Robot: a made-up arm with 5 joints. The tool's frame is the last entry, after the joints. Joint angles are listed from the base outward. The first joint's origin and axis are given. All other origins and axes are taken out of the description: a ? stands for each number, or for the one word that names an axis. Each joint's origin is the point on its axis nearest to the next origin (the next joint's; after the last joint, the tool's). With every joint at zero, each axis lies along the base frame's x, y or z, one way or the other. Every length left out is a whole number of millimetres.
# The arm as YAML. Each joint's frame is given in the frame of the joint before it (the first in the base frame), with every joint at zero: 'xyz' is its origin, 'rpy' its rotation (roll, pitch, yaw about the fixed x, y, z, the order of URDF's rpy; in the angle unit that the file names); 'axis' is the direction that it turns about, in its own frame. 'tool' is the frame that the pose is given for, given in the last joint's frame.
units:
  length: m
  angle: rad
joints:
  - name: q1
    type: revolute
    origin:
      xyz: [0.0, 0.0, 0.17]
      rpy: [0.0, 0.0, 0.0]
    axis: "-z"
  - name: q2
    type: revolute
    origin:
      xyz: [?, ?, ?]
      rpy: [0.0, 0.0, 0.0]
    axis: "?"
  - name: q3
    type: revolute
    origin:
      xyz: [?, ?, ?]
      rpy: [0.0, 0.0, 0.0]
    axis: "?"
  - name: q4
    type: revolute
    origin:
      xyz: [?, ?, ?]
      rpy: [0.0, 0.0, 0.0]
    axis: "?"
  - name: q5
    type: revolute
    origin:
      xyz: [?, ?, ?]
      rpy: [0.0, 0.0, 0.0]
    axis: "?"
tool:
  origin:
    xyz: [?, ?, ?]
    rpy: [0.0, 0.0, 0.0]
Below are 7 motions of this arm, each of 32 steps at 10 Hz.
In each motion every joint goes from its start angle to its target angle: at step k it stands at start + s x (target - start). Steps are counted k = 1, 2, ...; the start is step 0. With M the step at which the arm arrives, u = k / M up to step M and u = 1 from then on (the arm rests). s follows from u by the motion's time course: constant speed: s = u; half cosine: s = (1 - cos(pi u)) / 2; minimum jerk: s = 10 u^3 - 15 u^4 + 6 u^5.
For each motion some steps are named. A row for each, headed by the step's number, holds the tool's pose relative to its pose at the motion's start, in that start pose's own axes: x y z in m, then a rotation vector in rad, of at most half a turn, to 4 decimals.
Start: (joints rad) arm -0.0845 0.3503 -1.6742 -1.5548 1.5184
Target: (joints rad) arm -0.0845 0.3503 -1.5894 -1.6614 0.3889
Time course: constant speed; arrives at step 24
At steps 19, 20, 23, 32:
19: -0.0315 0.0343 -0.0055 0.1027 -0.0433 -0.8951
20: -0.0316 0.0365 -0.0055 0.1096 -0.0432 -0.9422
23: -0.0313 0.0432 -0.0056 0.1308 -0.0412 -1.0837
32: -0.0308 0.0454 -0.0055 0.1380 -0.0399 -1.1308

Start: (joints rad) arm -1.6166 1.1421 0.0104 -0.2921 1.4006
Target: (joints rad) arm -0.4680 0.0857 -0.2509 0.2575 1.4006
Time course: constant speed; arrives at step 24
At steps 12, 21, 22, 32:
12: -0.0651 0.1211 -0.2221 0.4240 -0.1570 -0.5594
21: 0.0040 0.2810 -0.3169 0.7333 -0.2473 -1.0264
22: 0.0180 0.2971 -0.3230 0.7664 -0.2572 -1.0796
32: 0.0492 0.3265 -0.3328 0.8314 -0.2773 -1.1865

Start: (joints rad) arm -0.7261 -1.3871 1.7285 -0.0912 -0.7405
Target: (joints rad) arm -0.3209 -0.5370 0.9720 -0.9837 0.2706
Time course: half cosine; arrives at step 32
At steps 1, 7, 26, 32:
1: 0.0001 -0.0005 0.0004 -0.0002 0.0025 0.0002
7: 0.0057 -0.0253 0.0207 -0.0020 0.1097 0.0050
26: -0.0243 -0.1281 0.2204 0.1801 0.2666 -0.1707
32: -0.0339 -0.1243 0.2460 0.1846 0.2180 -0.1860

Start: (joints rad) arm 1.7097 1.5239 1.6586 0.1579 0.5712
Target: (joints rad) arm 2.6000 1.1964 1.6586 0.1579 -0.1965
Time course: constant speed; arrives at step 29
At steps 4, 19, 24, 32:
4: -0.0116 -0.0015 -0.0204 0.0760 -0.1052 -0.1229
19: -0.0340 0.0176 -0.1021 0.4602 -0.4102 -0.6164
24: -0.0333 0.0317 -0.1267 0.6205 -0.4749 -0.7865
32: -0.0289 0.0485 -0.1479 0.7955 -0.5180 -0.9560

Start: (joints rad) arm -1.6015 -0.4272 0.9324 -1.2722 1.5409
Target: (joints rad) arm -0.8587 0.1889 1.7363 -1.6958 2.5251
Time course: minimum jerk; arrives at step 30
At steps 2, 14, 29, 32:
2: 0.0006 -0.0003 0.0001 0.0006 0.0005 0.0019
14: 0.0667 -0.0474 0.0051 0.0786 0.0033 0.2462
29: 0.0514 -0.0909 0.0222 -0.0162 -0.2077 0.4489
32: 0.0513 -0.0909 0.0222 -0.0164 -0.2079 0.4491

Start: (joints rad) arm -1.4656 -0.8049 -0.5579 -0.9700 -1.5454
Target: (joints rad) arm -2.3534 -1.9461 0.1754 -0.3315 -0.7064
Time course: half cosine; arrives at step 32
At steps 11, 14, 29, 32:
11: 0.0780 0.0569 -0.0965 -0.4414 0.0788 0.1877
14: 0.1153 0.0563 -0.1519 -0.6425 0.1754 0.2898
29: 0.1974 -0.1179 -0.3041 -1.0721 0.8859 0.6299
32: 0.1973 -0.1274 -0.3059 -1.0719 0.9168 0.6382

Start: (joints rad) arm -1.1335 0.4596 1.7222 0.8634 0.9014
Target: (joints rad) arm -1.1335 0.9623 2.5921 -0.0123 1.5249
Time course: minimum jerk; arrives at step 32
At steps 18, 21, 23, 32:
18: 0.1127 -0.0092 0.0918 0.2508 -0.6216 0.9812
21: 0.1387 0.0003 0.1193 0.3306 -0.8014 1.2264
23: 0.1515 0.0067 0.1351 0.3766 -0.9047 1.3563
32: 0.1696 0.0182 0.1615 0.4545 -1.0802 1.5579

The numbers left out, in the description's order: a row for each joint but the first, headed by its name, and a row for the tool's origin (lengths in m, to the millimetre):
q2: xyz -0.031 0.116 0.0, axis -x
q3: xyz 0.0 -0.117 -0.057, axis +z
q4: xyz 0.138 -0.262 0.0, axis -x
q5: xyz 0.0 0.126 0.054, axis +z
tool: xyz -0.044 -0.057 0.0

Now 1 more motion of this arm.
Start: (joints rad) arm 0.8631 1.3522 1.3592 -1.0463 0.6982
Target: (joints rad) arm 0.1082 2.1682 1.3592 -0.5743 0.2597
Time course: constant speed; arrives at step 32
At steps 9, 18, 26, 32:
9: 0.0504 0.0596 -0.0094 -0.2415 0.3262 -0.2586
18: 0.0958 0.1174 -0.0388 -0.5395 0.6072 -0.5186
26: 0.1287 0.1634 -0.0806 -0.8440 0.8139 -0.7492
32: 0.1470 0.1925 -0.1199 -1.0924 0.9398 -0.9211

